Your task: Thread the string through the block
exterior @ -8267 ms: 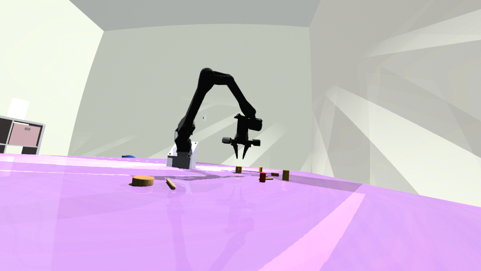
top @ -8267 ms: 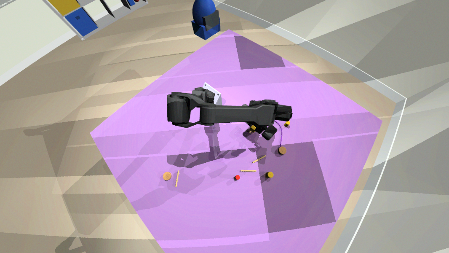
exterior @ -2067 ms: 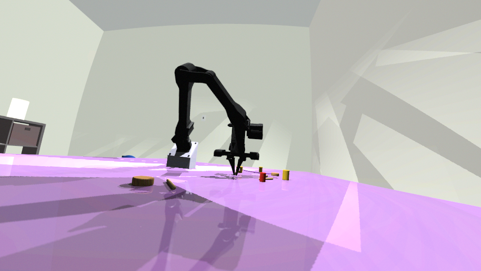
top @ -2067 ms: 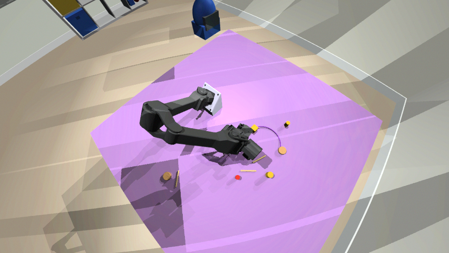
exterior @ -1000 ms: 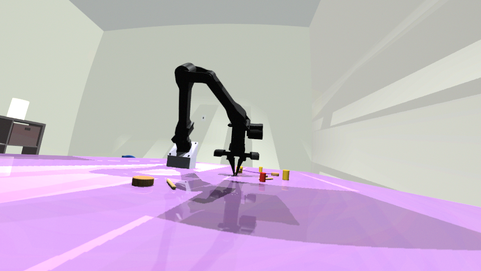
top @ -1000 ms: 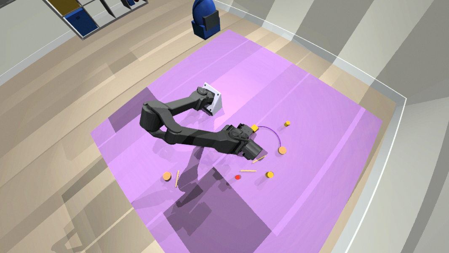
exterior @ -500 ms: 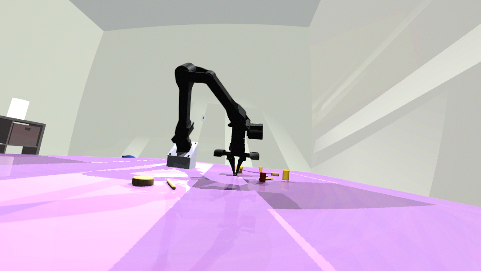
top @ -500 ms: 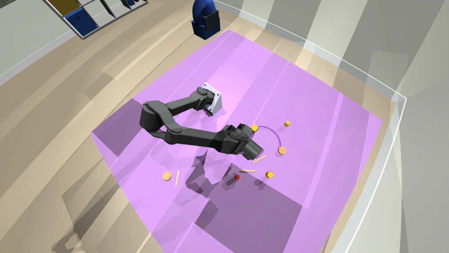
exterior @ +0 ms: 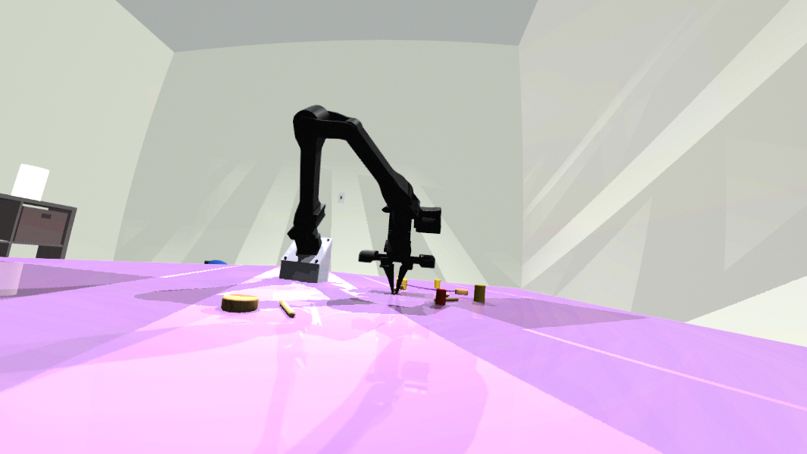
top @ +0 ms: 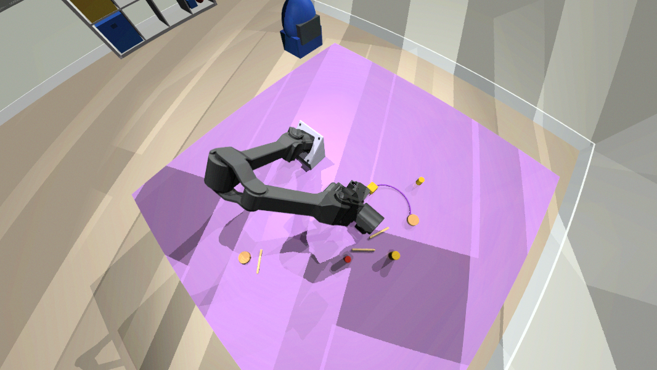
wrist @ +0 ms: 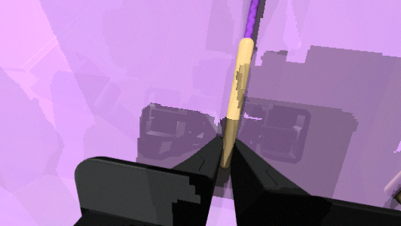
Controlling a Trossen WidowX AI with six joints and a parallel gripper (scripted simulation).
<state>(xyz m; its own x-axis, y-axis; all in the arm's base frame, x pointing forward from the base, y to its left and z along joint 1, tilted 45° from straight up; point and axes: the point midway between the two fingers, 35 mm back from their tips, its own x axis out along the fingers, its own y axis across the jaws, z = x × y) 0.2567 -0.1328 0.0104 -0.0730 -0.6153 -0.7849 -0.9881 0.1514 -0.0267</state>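
Now: the thin stick 40 mm to the left of my gripper tip and 10 mm above it. Round my gripper tip: yellow wooden block (120 mm to the left, 20 mm ahead, 10 mm above); then red piece (140 mm to the right, 90 mm ahead, 10 mm above).
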